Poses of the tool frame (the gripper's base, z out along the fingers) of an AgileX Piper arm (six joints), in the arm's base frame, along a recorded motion.
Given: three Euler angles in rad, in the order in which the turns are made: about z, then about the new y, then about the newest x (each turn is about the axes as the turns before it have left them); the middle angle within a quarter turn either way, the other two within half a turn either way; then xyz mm.
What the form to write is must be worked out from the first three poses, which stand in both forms.
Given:
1: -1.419, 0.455, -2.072, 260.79, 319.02, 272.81
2: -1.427, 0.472, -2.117, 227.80, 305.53, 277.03
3: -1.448, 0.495, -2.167, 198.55, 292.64, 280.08
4: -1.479, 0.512, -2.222, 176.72, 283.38, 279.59
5: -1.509, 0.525, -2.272, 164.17, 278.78, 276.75
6: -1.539, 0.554, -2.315, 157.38, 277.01, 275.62
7: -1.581, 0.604, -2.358, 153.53, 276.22, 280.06
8: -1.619, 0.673, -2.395, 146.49, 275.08, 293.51
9: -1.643, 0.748, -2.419, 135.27, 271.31, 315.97
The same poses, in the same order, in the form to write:
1: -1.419, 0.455, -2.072, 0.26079, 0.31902, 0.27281
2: -1.427, 0.472, -2.117, 0.22780, 0.30553, 0.27703
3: -1.448, 0.495, -2.167, 0.19855, 0.29264, 0.28008
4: -1.479, 0.512, -2.222, 0.17672, 0.28338, 0.27959
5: -1.509, 0.525, -2.272, 0.16417, 0.27878, 0.27675
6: -1.539, 0.554, -2.315, 0.15738, 0.27701, 0.27562
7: -1.581, 0.604, -2.358, 0.15353, 0.27622, 0.28006
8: -1.619, 0.673, -2.395, 0.14649, 0.27508, 0.29351
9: -1.643, 0.748, -2.419, 0.13527, 0.27131, 0.31597
